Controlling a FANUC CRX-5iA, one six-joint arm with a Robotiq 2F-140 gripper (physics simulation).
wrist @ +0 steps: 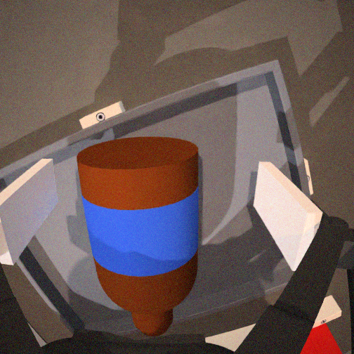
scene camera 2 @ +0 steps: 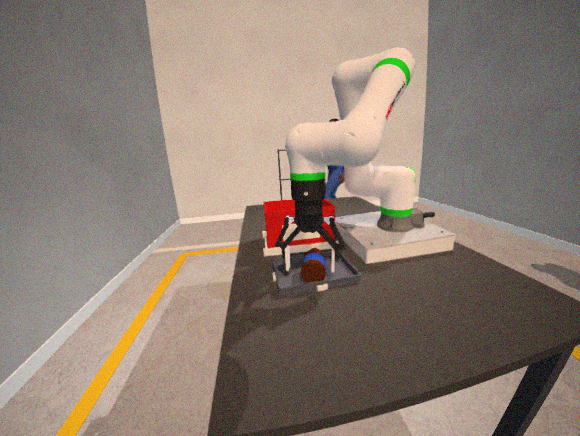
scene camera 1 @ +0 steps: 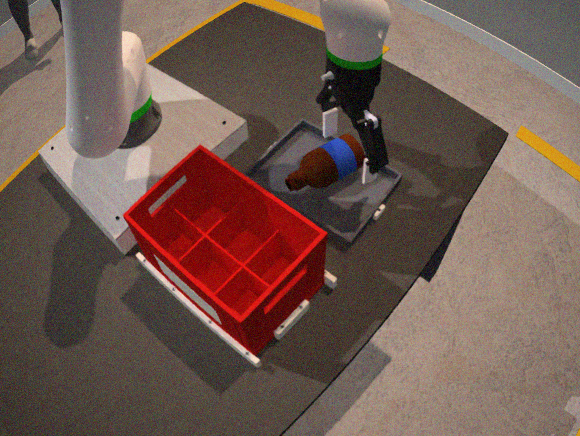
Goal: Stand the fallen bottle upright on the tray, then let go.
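Pixels of known places: gripper, fingertip midpoint: (scene camera 2: 310, 269) (scene camera 1: 349, 156); arm's base, origin of the base link: (scene camera 2: 395, 225) (scene camera 1: 131, 123).
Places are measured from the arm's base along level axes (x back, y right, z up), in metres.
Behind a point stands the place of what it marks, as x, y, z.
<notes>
The brown bottle (scene camera 1: 325, 167) @(-0.401, -0.199, 0.006) (scene camera 2: 313, 273) @(-0.394, -0.289, -0.021) (wrist: 145, 235) with a blue band lies on its side in the grey tray (scene camera 1: 345, 204) @(-0.455, -0.200, -0.059) (scene camera 2: 346, 276) @(-0.296, -0.294, -0.037) (wrist: 260, 115). Its neck points toward the red crate, its base away from it. My gripper (scene camera 1: 346, 159) @(-0.401, -0.267, -0.018) (scene camera 2: 310, 270) @(-0.401, -0.267, -0.018) (wrist: 154, 182) is open and points down, with one white finger pad on each side of the bottle's wide body. Gaps show between pads and bottle in the wrist view, the smaller one on the left. Nothing is held. The exact height of the fingertips above the tray floor is hard to tell.
A red crate (scene camera 1: 324, 260) @(-0.542, -0.052, 0.030) (scene camera 2: 275, 222) @(-0.505, -0.051, 0.067) (wrist: 322, 342) with open compartments stands beside the tray on the neck side, with white strips along its foot. The arm stands on a pale base plate (scene camera 1: 190, 115) @(-0.088, -0.110, -0.004) (scene camera 2: 405, 245) @(-0.043, -0.167, -0.015). Small white blocks touch the tray's outer edges.
</notes>
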